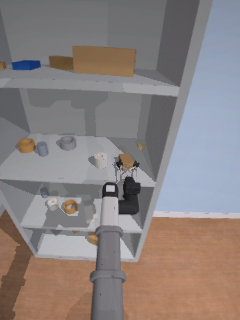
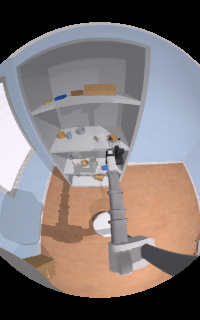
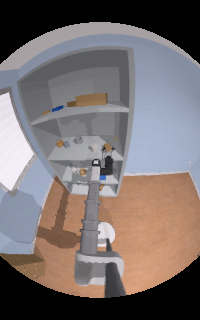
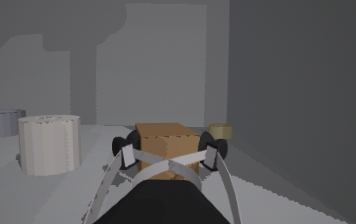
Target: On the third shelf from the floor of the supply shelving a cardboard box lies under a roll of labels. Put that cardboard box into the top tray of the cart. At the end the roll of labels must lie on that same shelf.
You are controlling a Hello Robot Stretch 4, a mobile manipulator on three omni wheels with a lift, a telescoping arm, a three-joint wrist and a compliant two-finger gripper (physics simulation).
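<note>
The cardboard box (image 1: 125, 159) (image 2: 113, 136) (image 3: 108, 146) (image 4: 167, 146) is a small brown block at the right part of the third shelf (image 1: 55, 167). My gripper (image 1: 127, 164) (image 4: 170, 143) is shut on it, with a dark fingertip at its left and right sides. The gripper's bands and black body hide the box's lower part, so I cannot tell whether it touches the shelf. The white roll of labels (image 1: 101, 160) (image 2: 100, 137) (image 3: 94, 147) (image 4: 49, 145) stands upright on the same shelf, left of the box and apart from it. The cart cannot be made out.
A small tan roll (image 1: 141, 146) (image 4: 220, 131) lies behind the box at the right. A grey ring (image 1: 68, 143), a grey-blue cylinder (image 1: 42, 149) and an orange ring (image 1: 26, 145) are farther left. The shelving's right side panel (image 1: 176, 120) is close. Large boxes (image 1: 104, 61) stand on the shelf above.
</note>
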